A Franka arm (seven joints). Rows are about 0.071 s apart.
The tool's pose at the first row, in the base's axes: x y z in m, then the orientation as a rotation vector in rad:
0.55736, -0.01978, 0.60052, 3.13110, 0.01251, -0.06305
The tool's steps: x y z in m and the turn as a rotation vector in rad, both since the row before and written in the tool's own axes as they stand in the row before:
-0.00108, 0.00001, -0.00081, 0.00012, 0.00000, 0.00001
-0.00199, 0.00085, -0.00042, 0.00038, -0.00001, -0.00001
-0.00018, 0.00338, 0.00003, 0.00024, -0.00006, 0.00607
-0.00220, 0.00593, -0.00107, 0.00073, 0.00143, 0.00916
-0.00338, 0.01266, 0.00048, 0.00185, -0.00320, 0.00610
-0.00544, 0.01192, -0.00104, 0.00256, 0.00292, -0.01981
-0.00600, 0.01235, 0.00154, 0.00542, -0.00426, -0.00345
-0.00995, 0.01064, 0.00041, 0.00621, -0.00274, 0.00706
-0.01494, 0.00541, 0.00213, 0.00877, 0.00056, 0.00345
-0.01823, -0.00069, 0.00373, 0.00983, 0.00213, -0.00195
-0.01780, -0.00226, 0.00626, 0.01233, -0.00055, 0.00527
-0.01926, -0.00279, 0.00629, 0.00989, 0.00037, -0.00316
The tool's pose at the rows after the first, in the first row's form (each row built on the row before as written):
0.55631, -0.01979, 0.60137, 3.13122, 0.01249, -0.06305
0.55435, -0.02065, 0.60188, 3.13160, 0.01250, -0.06308
0.55420, -0.02403, 0.60189, 3.13174, 0.00299, -0.06313
0.55206, -0.02995, 0.60310, 3.13231, -0.01137, -0.06084
0.54857, -0.04259, 0.60286, 3.13390, -0.02101, -0.06584
0.54302, -0.05443, 0.60421, 3.13700, 0.00997, -0.06140
0.53704, -0.06682, 0.60295, -3.13932, -0.01521, 0.06817
0.52718, -0.07756, 0.60295, -3.13322, -0.00391, 0.07239
0.51217, -0.08299, 0.60147, -3.12455, 0.00181, 0.07135
0.49379, -0.08223, 0.59859, -3.11476, -0.00086, 0.06778
0.47573, -0.07983, 0.59317, -3.10252, 0.00772, 0.06848
0.45623, -0.07672, 0.58785, -3.09259, 0.00316, 0.06756

